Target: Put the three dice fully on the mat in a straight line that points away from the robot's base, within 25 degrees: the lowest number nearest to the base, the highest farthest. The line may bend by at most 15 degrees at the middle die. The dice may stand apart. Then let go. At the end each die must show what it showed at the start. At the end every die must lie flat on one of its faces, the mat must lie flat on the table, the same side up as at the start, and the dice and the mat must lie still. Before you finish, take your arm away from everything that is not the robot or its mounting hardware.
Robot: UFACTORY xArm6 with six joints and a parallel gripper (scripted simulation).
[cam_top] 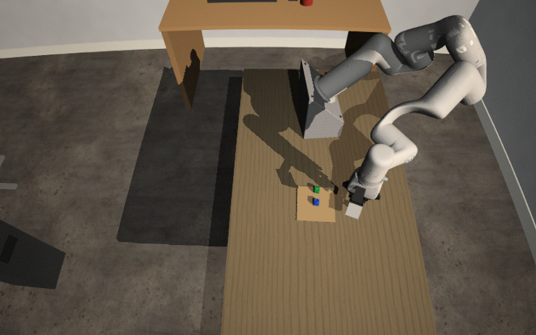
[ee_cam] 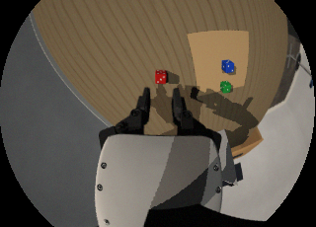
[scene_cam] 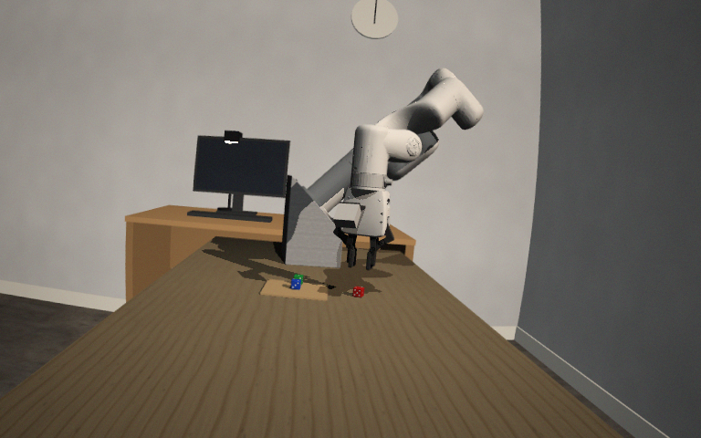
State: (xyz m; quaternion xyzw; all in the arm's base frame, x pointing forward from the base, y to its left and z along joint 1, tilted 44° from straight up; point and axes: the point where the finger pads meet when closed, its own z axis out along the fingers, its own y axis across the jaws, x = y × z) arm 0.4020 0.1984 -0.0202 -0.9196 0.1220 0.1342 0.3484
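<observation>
My hand is 7 cm above the red die. Also, from my hand: green die: 5 cm behind, 14 cm to the right, 7 cm below; then tan mat: 14 cm to the right, 8 cm below; then blue die: 14 cm to the right, 7 cm below.
</observation>
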